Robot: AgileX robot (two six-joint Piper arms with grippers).
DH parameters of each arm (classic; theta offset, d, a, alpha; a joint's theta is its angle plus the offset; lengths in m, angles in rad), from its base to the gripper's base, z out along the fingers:
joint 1: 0 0.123 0 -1.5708
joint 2: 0.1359 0 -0.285 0
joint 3: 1.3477 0 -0.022 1.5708
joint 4: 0 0.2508 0 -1.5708
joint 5: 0 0 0.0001 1.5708
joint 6: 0 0.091 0 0
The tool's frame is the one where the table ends.
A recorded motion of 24 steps. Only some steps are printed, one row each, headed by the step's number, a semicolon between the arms.
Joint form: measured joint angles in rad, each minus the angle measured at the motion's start. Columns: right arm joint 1, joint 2, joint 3, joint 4, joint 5, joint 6; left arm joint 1, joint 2, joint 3, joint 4, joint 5, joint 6.
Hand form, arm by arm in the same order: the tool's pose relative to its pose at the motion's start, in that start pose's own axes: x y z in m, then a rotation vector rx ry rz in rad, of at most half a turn. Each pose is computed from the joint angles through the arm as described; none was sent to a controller.
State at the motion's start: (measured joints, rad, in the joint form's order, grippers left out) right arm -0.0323 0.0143 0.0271 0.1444 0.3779 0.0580; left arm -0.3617 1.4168 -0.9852 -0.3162 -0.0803 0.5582
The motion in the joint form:
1: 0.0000 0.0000 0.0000 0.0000 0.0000 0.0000; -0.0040 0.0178 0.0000 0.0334 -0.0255 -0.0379
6: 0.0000 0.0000 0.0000 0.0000 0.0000 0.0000; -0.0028 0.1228 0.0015 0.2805 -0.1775 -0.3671
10: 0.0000 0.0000 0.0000 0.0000 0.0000 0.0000; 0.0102 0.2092 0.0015 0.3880 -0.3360 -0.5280
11: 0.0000 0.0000 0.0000 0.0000 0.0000 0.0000; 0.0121 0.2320 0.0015 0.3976 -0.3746 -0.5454
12: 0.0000 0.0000 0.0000 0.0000 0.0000 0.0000; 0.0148 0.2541 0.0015 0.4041 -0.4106 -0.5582
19: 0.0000 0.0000 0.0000 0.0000 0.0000 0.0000; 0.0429 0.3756 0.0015 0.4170 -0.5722 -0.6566
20: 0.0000 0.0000 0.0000 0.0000 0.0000 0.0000; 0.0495 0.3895 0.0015 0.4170 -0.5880 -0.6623
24: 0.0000 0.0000 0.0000 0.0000 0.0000 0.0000; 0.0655 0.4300 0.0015 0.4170 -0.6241 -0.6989
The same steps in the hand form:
1: 0.0000 0.0000 0.0000 0.0000 0.0000 0.0000; 0.0021 -0.0016 0.0049 -0.0024 -0.0071 -0.0031
6: 0.0000 0.0000 0.0000 0.0000 0.0000 0.0000; 0.0169 -0.0075 0.0323 0.0069 -0.0596 -0.0867
10: 0.0000 0.0000 0.0000 0.0000 0.0000 0.0000; 0.0289 -0.0097 0.0528 0.0216 -0.1340 -0.1486
11: 0.0000 0.0000 0.0000 0.0000 0.0000 0.0000; 0.0325 -0.0106 0.0579 0.0245 -0.1500 -0.1583
12: 0.0000 0.0000 0.0000 0.0000 0.0000 0.0000; 0.0365 -0.0111 0.0627 0.0259 -0.1638 -0.1665
19: 0.0000 0.0000 0.0000 0.0000 0.0000 0.0000; 0.0645 -0.0089 0.0875 0.0212 -0.2009 -0.2640
20: 0.0000 0.0000 0.0000 0.0000 0.0000 0.0000; 0.0685 -0.0073 0.0901 0.0164 -0.2022 -0.2715
24: 0.0000 0.0000 0.0000 0.0000 0.0000 0.0000; 0.0809 -0.0040 0.0975 0.0078 -0.1964 -0.3130

